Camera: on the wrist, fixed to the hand. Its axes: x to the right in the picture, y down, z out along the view.
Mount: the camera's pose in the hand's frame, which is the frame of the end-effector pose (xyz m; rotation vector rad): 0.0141 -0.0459 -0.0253 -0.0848 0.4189 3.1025
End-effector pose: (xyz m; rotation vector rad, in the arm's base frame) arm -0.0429 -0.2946 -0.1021 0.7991 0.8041 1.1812
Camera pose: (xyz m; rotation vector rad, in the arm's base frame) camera -0.0408 -0.2868 -0.1558 -0.6327 0.6471 -1.7390
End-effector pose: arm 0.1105 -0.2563 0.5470 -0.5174 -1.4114 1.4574
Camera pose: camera 0.1423 -0.2402 0.5880 1.6129 -0.6220 -1.0877
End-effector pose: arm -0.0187 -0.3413 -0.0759 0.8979 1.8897 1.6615
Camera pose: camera -0.0541 -0.3507 -0.1160 -1.3370 0.6859 -0.6641
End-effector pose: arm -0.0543 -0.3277 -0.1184 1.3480 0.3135 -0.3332
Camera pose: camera -0.0610 -0.3123 -0.1700 0.4173 -1.4533 2.3982
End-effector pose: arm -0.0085 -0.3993 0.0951 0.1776 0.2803 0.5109
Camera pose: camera 0.0164 -0.4291 0.0572 -0.2103 -0.0944 -2.6042
